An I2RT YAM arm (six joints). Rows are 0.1 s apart.
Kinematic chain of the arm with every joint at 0, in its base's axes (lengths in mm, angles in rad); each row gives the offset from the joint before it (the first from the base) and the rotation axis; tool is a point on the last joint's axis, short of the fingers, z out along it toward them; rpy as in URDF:
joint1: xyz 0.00 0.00 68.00 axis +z
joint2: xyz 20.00 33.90 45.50 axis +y
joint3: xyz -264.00 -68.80 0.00 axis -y
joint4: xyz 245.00 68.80 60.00 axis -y
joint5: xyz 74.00 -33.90 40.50 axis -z
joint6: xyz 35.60 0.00 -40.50 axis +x
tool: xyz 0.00 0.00 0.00 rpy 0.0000 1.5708 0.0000
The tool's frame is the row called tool.
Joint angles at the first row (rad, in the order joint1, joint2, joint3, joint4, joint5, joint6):
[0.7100, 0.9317, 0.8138, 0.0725, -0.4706, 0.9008]
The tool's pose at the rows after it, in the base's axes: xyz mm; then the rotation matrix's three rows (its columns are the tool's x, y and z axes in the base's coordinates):
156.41 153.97 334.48; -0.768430 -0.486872 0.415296; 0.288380 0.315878 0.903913; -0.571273 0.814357 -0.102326
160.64 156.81 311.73; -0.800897 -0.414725 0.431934; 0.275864 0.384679 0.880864; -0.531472 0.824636 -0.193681
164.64 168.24 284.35; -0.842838 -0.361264 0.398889; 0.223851 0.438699 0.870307; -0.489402 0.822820 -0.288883
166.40 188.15 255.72; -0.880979 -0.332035 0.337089; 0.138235 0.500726 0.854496; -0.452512 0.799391 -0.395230
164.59 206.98 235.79; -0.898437 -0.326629 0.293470; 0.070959 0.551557 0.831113; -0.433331 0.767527 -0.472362
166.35 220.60 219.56; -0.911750 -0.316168 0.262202; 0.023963 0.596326 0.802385; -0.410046 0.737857 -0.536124
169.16 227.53 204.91; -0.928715 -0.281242 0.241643; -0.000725 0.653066 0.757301; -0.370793 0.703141 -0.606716
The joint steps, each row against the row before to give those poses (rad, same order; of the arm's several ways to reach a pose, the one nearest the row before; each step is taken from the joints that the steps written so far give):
[0.0002, -0.0028, -0.0398, -0.0303, 0.0431, 0.0114]
[0.0021, 0.0256, -0.0390, -0.0341, 0.0330, 0.0038]
[0.0273, 0.0660, -0.0374, -0.0020, 0.0111, -0.0038]
[0.0565, 0.1063, -0.0138, 0.0000, 0.0185, -0.0216]
[0.0593, 0.0924, 0.0066, 0.0000, 0.0354, -0.0181]
[0.0300, 0.0850, 0.0178, -0.0080, 0.0197, -0.0137]
[0.0103, 0.0667, 0.0196, -0.0403, 0.0212, -0.0019]

